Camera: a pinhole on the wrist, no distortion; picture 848 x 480 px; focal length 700.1 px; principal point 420.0 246.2 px. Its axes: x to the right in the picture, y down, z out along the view. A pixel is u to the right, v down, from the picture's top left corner.
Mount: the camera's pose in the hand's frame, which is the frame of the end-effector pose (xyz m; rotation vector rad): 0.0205 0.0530 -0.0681 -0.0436 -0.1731 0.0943
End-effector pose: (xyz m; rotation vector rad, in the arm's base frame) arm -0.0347 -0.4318 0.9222 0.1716 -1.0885 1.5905
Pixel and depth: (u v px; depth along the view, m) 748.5 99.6 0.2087
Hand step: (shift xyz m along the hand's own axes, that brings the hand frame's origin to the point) 0.0841 0.0264 0.1562
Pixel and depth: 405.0 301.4 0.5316
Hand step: -0.0869 0.1123 0.4510
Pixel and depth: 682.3 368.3 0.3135
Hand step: 0.0762 0.1299 0.2576
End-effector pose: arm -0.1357 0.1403 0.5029 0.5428 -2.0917 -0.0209
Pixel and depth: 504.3 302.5 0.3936
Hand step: -0.0043 0.1029 0.3257
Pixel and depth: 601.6 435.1 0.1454
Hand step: 0.0287 0.1008 0.0794
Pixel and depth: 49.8 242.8 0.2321
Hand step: -0.1401 0.0481 0.1395
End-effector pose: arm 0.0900 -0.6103 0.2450 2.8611 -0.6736 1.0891
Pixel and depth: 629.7 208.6 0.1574
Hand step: 0.0401 0.0547 0.0952
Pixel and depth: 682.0 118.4 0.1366
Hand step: 0.0491 0.0380 0.0763
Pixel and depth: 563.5 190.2 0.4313
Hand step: 0.0353 0.0425 0.3731
